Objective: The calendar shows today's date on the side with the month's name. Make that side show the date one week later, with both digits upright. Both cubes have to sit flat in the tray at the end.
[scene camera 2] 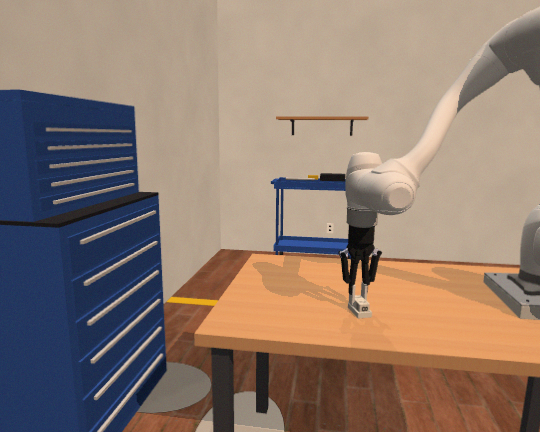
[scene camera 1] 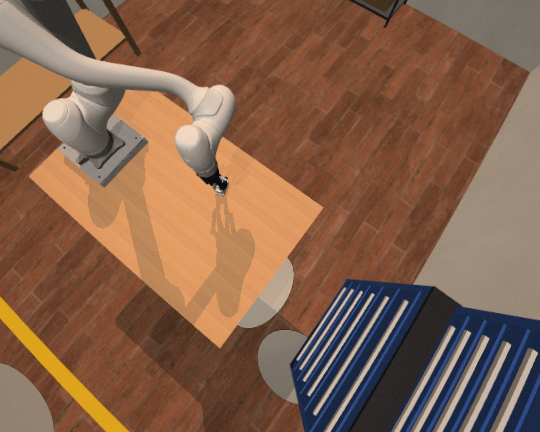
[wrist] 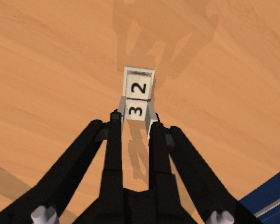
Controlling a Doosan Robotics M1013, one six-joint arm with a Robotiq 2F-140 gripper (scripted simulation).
Labels:
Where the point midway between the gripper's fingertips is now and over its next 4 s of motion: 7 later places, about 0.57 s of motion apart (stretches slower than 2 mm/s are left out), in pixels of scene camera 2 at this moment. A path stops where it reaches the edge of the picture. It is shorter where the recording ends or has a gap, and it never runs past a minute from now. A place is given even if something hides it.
My gripper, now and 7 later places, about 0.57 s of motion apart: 357, 303; 358, 281; 359, 272; 354, 270; 349, 267; 347, 267; 346, 280; 345, 293

